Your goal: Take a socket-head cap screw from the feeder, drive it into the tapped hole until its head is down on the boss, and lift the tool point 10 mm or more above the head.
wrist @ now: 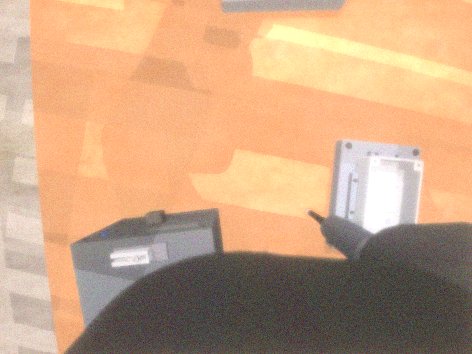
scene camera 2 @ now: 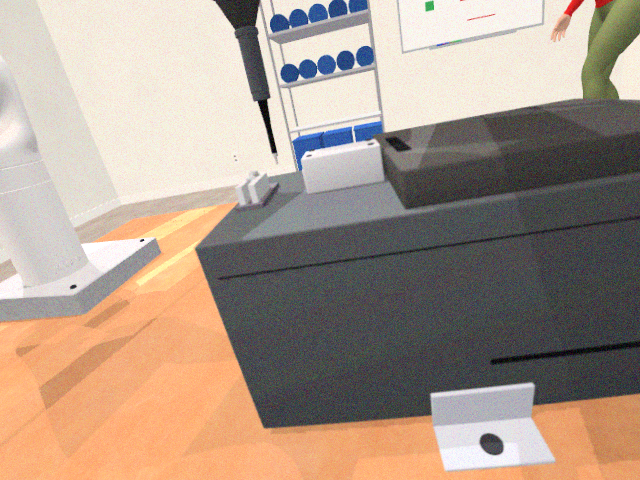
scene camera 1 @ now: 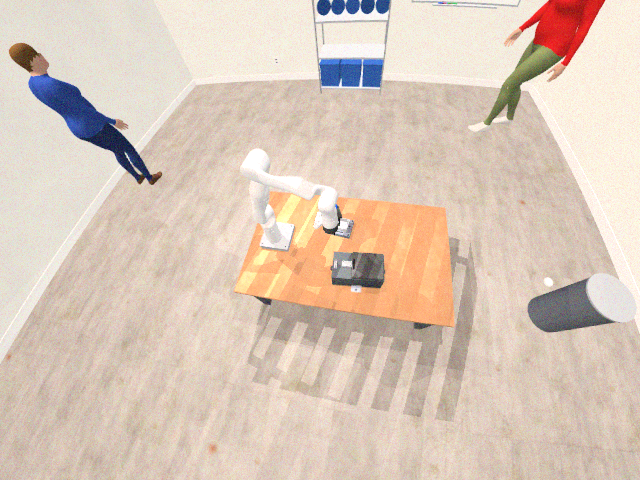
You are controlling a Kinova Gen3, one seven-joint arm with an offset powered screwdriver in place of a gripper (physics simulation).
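My gripper, a black screwdriver (scene camera 2: 275, 153) (wrist: 312, 214), has a small light-coloured screw (scene camera 2: 276, 159) at its tip in scene camera 2's view. In that view the tip shows above and behind the outlet block (scene camera 2: 251, 189) (wrist: 131, 257) of the dark grey feeder (scene camera 1: 368, 272) (scene camera 2: 413, 294) (wrist: 195, 235). In the wrist view the tip shows left of the grey fixture plate (wrist: 343, 175), which carries a white open-topped housing (wrist: 419, 192). The housing's near end is hidden behind the driver, and I cannot make out which hole is the tapped one. In scene camera 1's view the arm hides the tip.
The wooden table (scene camera 1: 413, 232) carries the arm's base plate (scene camera 1: 283, 239) (scene camera 2: 118, 258) at its left. A small metal angle bracket (scene camera 1: 356, 289) (scene camera 2: 483, 405) stands by the feeder's front. A person in blue (scene camera 1: 72, 105), a person in red (scene camera 1: 560, 31) and a grey bin (scene camera 1: 568, 304) are off the table.
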